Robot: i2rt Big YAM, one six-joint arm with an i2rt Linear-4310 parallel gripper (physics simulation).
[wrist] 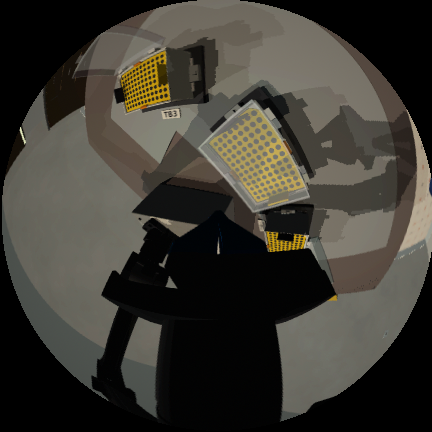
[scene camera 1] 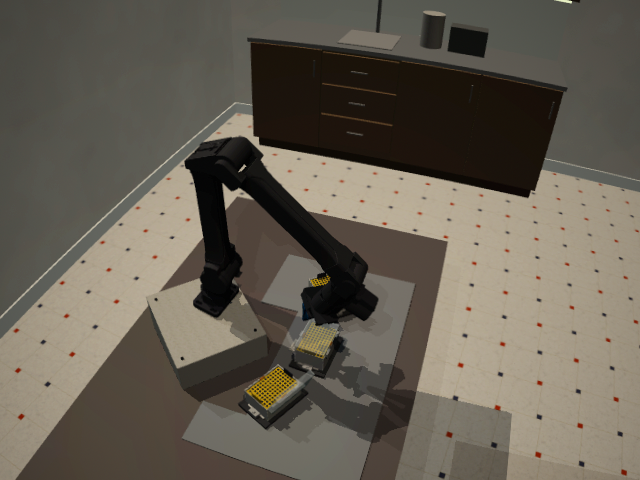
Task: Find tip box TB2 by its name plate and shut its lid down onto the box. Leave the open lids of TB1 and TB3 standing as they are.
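Where they show: gripper, between the fingertips: [wrist: 217,215] [scene camera 1: 304,319]; arm's base, origin of its link: [wrist: 163,232] [scene camera 1: 216,297].
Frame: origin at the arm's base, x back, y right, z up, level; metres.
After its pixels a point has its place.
The middle tip box [scene camera 1: 309,358] {z -0.073, x -0.308, y 0.018 m} [wrist: 256,152] {z -0.040, x -0.315, y -0.057 m} has its clear lid [scene camera 1: 317,336] {z -0.040, x -0.304, y -0.037 m} [wrist: 225,178] {z -0.040, x -0.261, y -0.045 m} lying over its yellow rack; I cannot tell whether it is fully seated. Its name plate is not readable. The back box [scene camera 1: 319,281] {z -0.060, x -0.204, y -0.261 m} [wrist: 145,82] {z -0.061, x -0.251, y -0.236 m} has the plate TB3 [wrist: 171,114] {z -0.115, x -0.200, y -0.190 m} beside it, and its clear lid [wrist: 117,42] stands open. The front box [scene camera 1: 271,388] {z -0.060, x -0.271, y 0.162 m} [wrist: 286,241] {z -0.061, x -0.281, y 0.136 m} has its lid [scene camera 1: 305,381] {z 0.023, x -0.364, y 0.155 m} [wrist: 322,257] {z -0.014, x -0.355, y 0.120 m} open; its plate is not readable. My gripper [scene camera 1: 305,311] {z 0.015, x -0.267, y -0.031 m} [wrist: 217,215] {z 0.015, x -0.267, y -0.031 m} is shut and empty, above the area between the back and middle boxes.
The robot's pale base block [scene camera 1: 206,341] {z -0.019, x -0.058, y 0.137 m} stands left of the boxes. The boxes stand on a grey mat [scene camera 1: 320,459] {z -0.117, x -0.459, y 0.260 m} over a brown one [scene camera 1: 413,248]. My arm hides part of the back box in the scene view. A dark cabinet [scene camera 1: 434,118] stands far behind.
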